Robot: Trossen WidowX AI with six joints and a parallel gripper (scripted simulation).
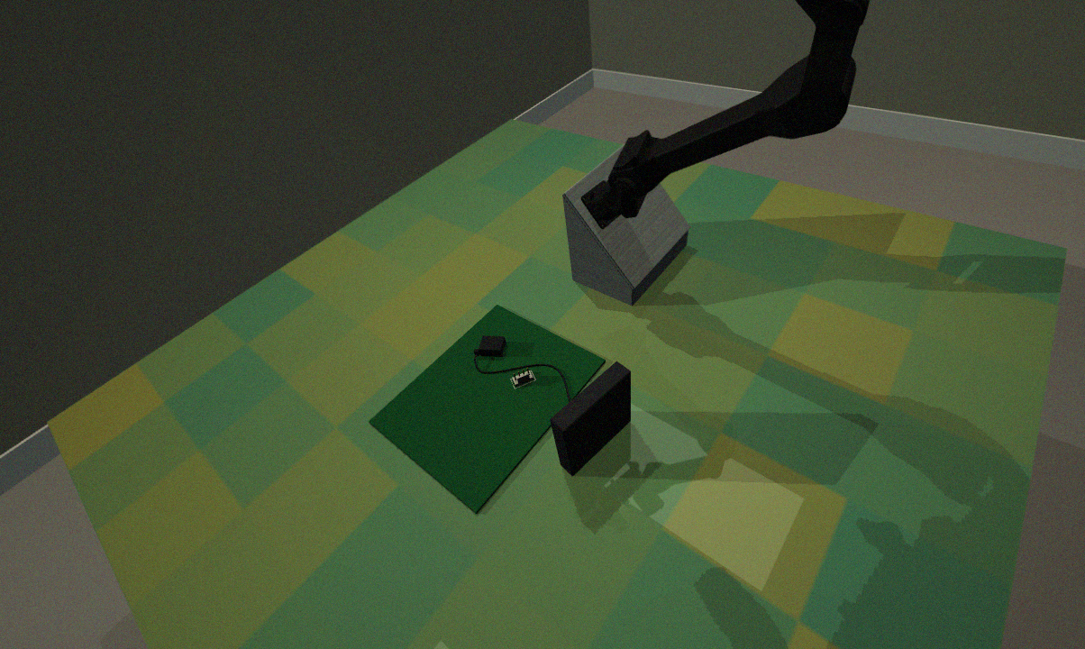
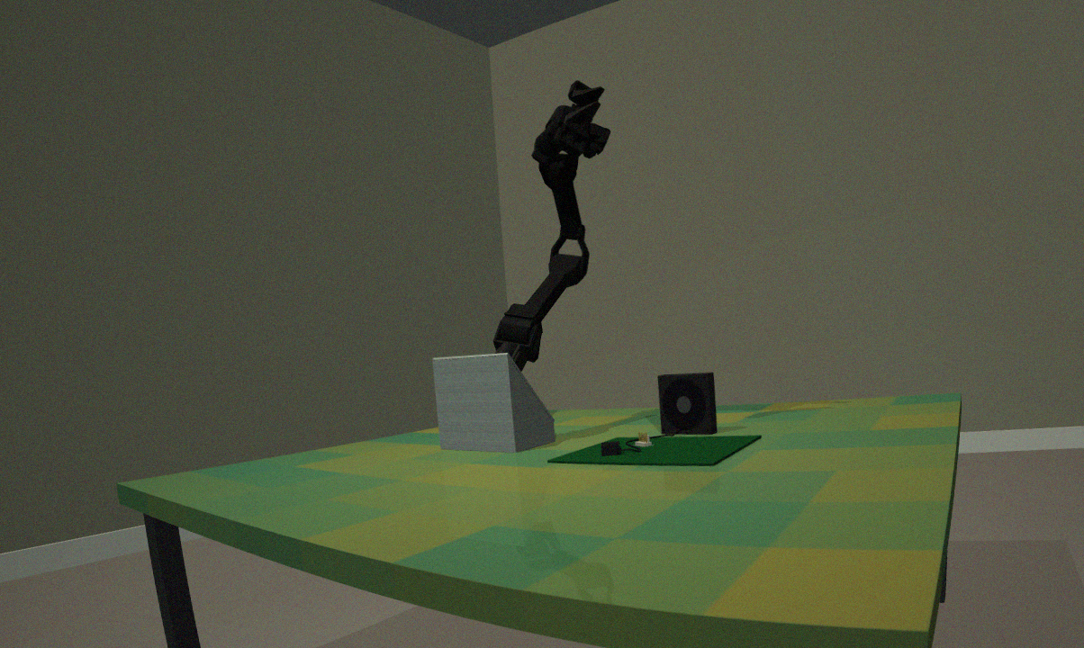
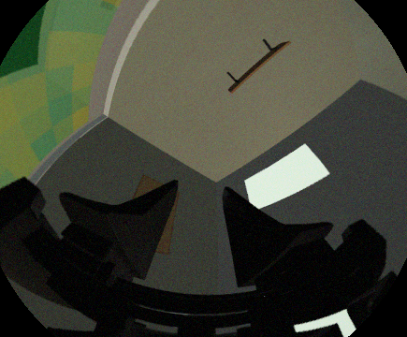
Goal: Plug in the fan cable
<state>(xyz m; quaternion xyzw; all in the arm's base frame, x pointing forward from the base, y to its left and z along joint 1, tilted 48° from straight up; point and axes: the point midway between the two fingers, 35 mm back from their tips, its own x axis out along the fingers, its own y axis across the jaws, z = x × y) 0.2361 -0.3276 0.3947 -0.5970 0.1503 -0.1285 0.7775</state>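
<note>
Now: gripper tip 660 mm above the black plug, 100 mm to the left of it and 20 mm short of it. Round my gripper tip: black fan: 610 mm below, 130 mm to the left, 50 mm ahead; dark green board: 690 mm below, 80 mm ahead, 50 mm to the right.
</note>
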